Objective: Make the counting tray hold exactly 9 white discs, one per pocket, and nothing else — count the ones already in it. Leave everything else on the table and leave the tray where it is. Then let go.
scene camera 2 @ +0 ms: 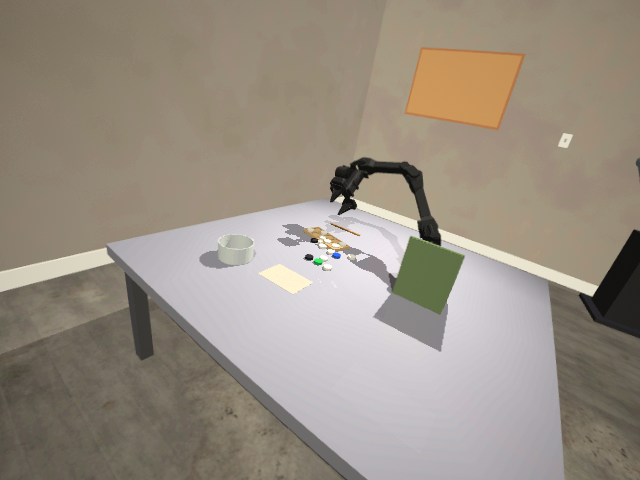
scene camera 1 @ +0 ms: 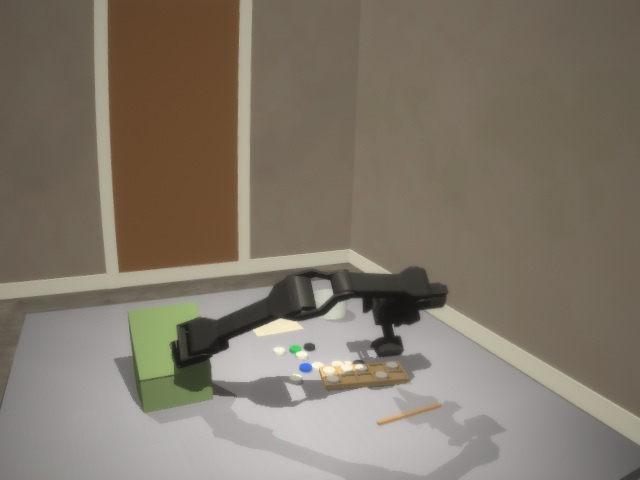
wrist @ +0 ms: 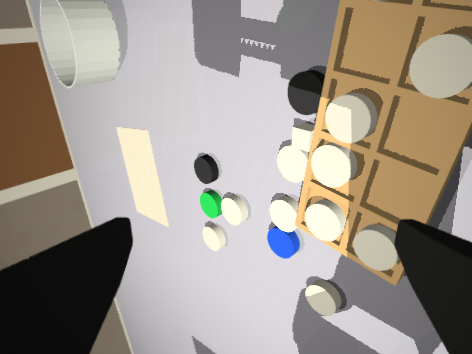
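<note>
The wooden counting tray [scene camera 1: 364, 384] [wrist: 372, 47] has two rows of pockets. Several hold one white disc each, such as the corner disc [wrist: 325, 220] and the disc beside it [wrist: 376, 246]; several bare pockets show in the wrist view. Loose white discs lie outside, including one [wrist: 235, 210] touching the green disc [wrist: 211, 203], one [wrist: 214, 236] below it, one [wrist: 285, 212] by the tray corner and one [wrist: 324, 297] in shadow. My gripper [scene camera 2: 336, 206] [wrist: 263, 231] is open and empty, above the table near the tray. In the wrist view the right fingertip overlaps the tray's edge.
A blue disc [wrist: 283, 242], two black discs [wrist: 206, 168] [wrist: 306, 92] and a white square piece [wrist: 302, 136] lie near the tray. A white bowl [scene camera 2: 235, 253], a cream card [scene camera 2: 285, 279], an orange stick [scene camera 1: 409, 414] and a green box [scene camera 1: 165, 341] are on the table.
</note>
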